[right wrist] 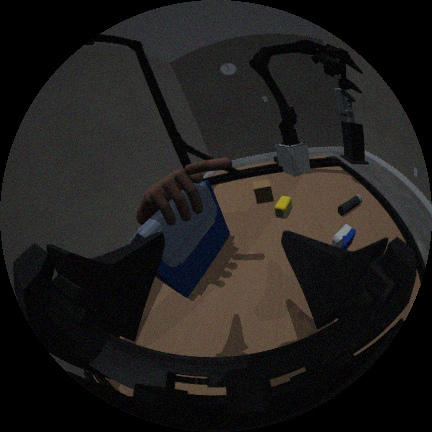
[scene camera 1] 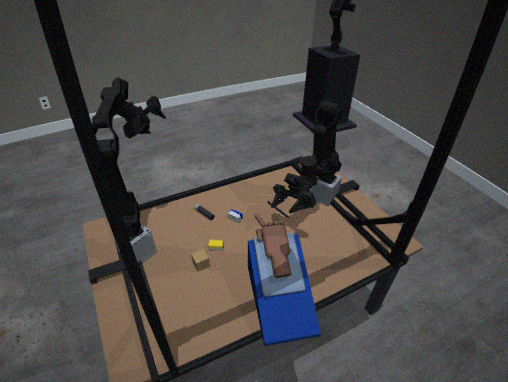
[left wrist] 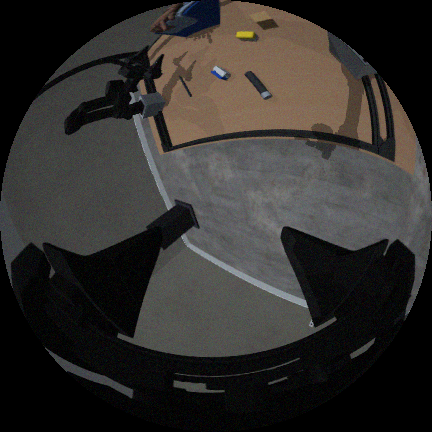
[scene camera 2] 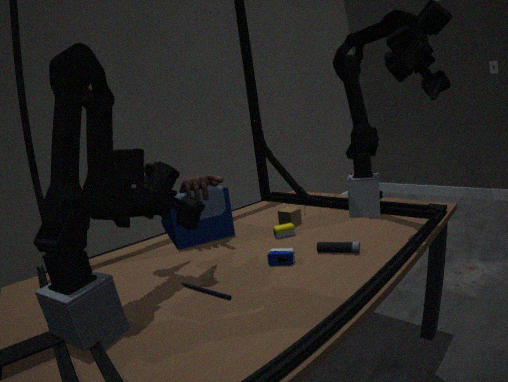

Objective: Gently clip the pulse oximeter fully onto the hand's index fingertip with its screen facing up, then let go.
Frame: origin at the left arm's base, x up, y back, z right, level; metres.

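Seen in the pictures: left gripper, fingertip midpoint: (scene camera 1: 157, 125) (left wrist: 223, 232) (scene camera 2: 422, 84); right gripper, fingertip midpoint: (right wrist: 224, 238) (scene camera 1: 280, 209) (left wrist: 155, 48); left arm's base, link origin: (right wrist: 290, 142) (scene camera 1: 131, 232) (scene camera 2: 363, 176); right arm's base, link origin: (scene camera 1: 327, 178) (left wrist: 140, 106) (scene camera 2: 73, 283).
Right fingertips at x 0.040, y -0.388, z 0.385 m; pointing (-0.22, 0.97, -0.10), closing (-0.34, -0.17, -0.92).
Observation:
Offsets run from my right fingertips to a thing's top centre.
The pulse oximeter @(dx -0.128, dy +0.009, dz -0.208 m) (scene camera 1: 235, 215) (scene camera 2: 281, 257) (left wrist: 220, 73) (right wrist: 344, 237), small, blue and white, lies on the table, apart from the hand. The brown hand (scene camera 1: 275, 242) (right wrist: 167, 197) rests on a grey pad on a blue wedge (scene camera 1: 290, 320) (scene camera 2: 205, 232). Its index finger (scene camera 1: 259, 220) (right wrist: 212, 165) sticks out apart from the other fingers. My right gripper (scene camera 1: 284, 205) (right wrist: 224, 238) is open and empty, above the table near the hand's fingertips; in scene camera 2 it partly hides the hand. My left gripper (scene camera 1: 156, 125) (left wrist: 223, 232) is open and empty, raised high and far from the oximeter. The oximeter's screen cannot be made out clearly.
A dark flashlight @(dx -0.132, dy +0.068, dz -0.331 m) (scene camera 1: 204, 211) (scene camera 2: 338, 247) (left wrist: 257, 85) lies near the oximeter. A yellow block @(dx -0.127, dy +0.183, dz -0.166 m) (scene camera 1: 216, 244) (scene camera 2: 284, 230) and a wooden cube @(dx -0.110, dy +0.278, dz -0.158 m) (scene camera 1: 200, 260) (scene camera 2: 289, 216) lie between the wedge and the left arm's base. A dark pen @(dx -0.151, dy -0.143, dz -0.088 m) (scene camera 1: 278, 209) (scene camera 2: 206, 291) lies below my right gripper.

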